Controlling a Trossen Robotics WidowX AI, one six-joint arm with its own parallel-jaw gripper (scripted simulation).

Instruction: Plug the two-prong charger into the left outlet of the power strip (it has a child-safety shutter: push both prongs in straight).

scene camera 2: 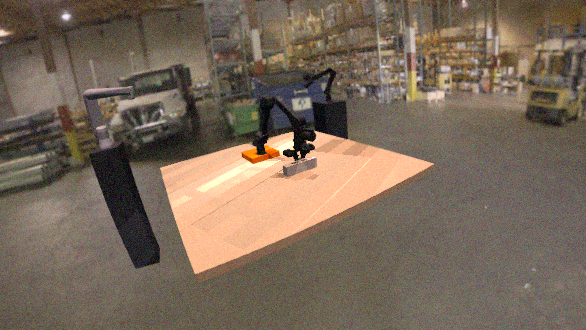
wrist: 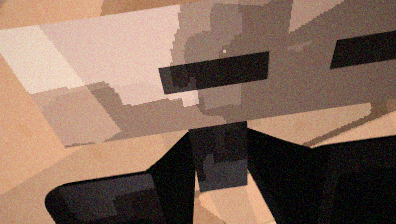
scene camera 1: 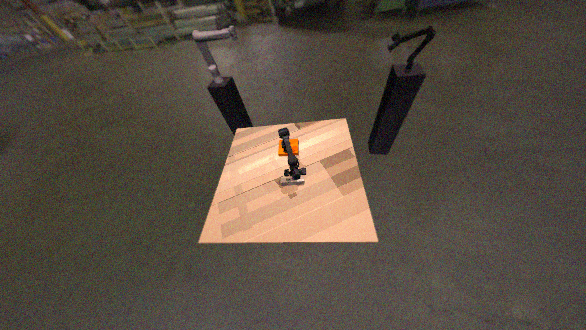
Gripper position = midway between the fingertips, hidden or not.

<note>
In view: my gripper [wrist: 213,134] and a dark two-prong charger [wrist: 220,152].
</note>
